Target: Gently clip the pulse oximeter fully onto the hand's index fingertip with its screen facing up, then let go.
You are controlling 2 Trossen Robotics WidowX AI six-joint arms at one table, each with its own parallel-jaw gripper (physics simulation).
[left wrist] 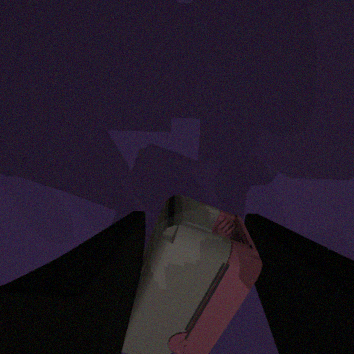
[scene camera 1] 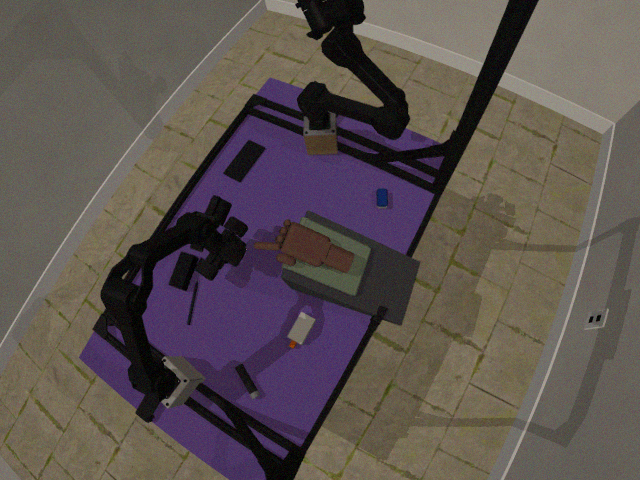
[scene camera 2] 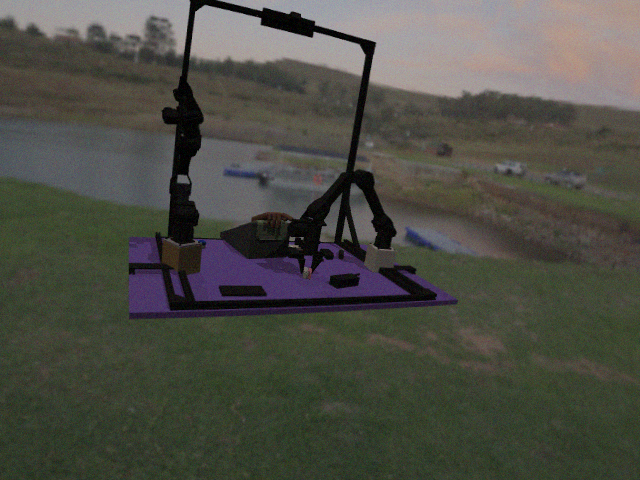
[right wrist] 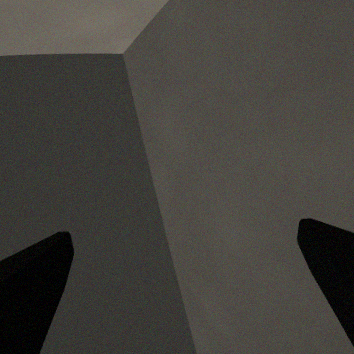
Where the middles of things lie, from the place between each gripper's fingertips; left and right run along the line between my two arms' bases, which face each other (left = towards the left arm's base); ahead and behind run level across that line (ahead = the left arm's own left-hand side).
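With the dark grey plate (scene camera 2: pixel 243 238) as the reference, my right hand is 350 mm past it, 420 mm to the right of it and 600 mm above it.
My left gripper, for its part, I see 35 cm past the dark grey plate and 11 cm to the left of it, and 4 cm below it.
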